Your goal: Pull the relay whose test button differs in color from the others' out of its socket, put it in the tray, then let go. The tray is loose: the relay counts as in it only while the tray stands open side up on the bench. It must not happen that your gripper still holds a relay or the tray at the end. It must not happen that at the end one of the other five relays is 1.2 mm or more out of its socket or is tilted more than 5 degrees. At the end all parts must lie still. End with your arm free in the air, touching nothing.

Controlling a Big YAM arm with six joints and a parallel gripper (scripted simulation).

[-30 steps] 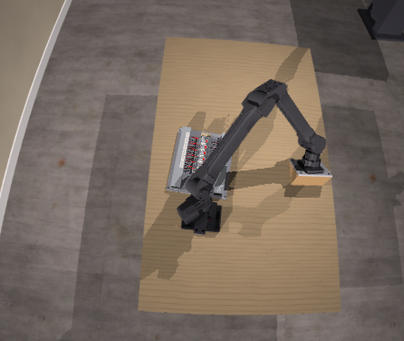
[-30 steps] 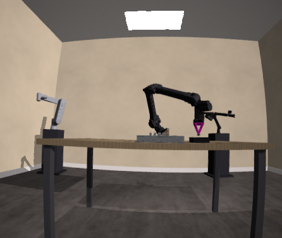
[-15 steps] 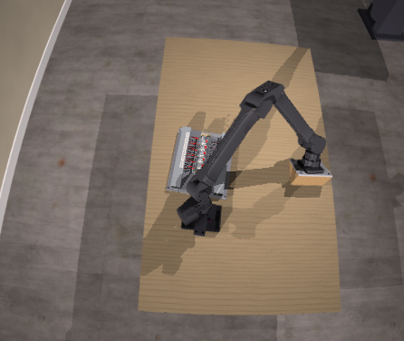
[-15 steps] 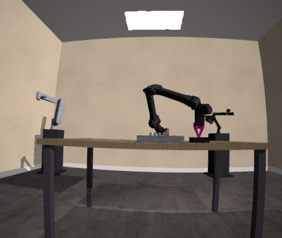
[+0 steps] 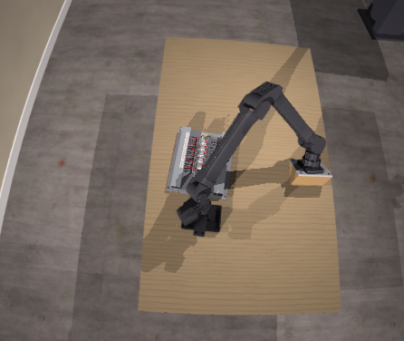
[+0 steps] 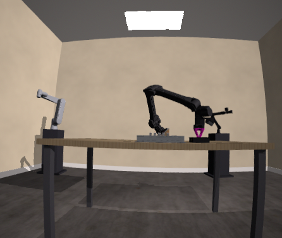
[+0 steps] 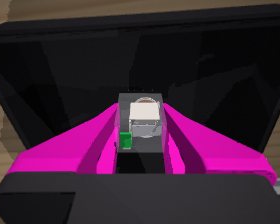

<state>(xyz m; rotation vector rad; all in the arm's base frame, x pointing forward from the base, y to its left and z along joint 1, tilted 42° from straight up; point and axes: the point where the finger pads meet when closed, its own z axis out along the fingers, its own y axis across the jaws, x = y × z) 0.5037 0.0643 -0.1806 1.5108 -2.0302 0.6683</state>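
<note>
The relay lies right at my hand. Also, from my hand: black tray (20 mm below).
</note>
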